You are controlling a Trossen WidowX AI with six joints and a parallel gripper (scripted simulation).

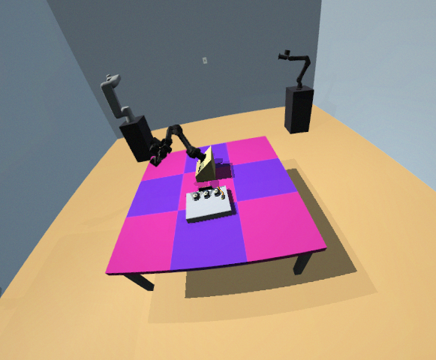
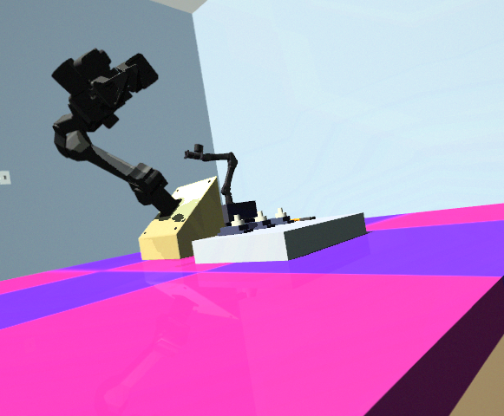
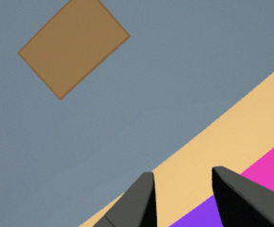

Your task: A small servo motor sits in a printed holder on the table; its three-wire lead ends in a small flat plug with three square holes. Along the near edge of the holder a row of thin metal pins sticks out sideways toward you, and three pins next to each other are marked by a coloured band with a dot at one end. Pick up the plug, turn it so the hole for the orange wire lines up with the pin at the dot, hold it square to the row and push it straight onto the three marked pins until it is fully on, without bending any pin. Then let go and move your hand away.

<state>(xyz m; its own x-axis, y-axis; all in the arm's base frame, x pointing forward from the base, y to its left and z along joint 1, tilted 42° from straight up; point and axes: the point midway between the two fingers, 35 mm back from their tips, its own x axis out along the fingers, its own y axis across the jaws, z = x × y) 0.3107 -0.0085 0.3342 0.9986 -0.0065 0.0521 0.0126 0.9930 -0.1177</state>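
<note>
My gripper tip is now 330 mm above the servo and 250 mm to the right of it. The rest, counted from my gripper tip: printed holder: 350 mm below, 260 mm to the left, 110 mm ahead.
</note>
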